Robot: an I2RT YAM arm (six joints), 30 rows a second.
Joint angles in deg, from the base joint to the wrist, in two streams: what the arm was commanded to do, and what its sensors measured. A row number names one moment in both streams.
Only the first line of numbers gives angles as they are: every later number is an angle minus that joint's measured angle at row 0.
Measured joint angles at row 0: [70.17, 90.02, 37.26, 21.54, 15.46, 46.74]
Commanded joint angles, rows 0 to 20: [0.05, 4.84, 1.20, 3.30, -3.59, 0.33]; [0.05, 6.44, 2.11, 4.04, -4.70, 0.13]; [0.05, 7.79, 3.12, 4.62, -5.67, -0.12]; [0.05, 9.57, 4.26, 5.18, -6.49, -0.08]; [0.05, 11.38, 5.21, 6.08, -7.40, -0.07]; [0.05, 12.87, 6.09, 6.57, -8.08, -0.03]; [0.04, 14.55, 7.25, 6.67, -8.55, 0.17]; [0.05, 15.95, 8.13, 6.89, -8.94, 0.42]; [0.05, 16.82, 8.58, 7.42, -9.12, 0.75]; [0.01, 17.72, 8.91, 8.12, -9.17, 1.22]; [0.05, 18.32, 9.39, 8.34, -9.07, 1.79]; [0.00, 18.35, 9.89, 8.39, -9.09, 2.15]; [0.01, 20.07, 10.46, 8.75, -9.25, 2.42]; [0.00, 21.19, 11.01, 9.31, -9.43, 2.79]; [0.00, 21.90, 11.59, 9.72, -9.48, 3.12]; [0.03, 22.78, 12.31, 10.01, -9.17, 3.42]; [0.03, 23.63, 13.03, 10.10, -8.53, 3.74]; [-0.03, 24.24, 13.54, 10.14, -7.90, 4.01]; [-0.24, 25.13, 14.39, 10.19, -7.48, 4.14]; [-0.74, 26.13, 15.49, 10.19, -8.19, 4.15]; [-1.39, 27.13, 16.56, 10.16, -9.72, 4.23]
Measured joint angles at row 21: [-0.37, 23.52, 14.84, 11.67, -8.19, 3.13]
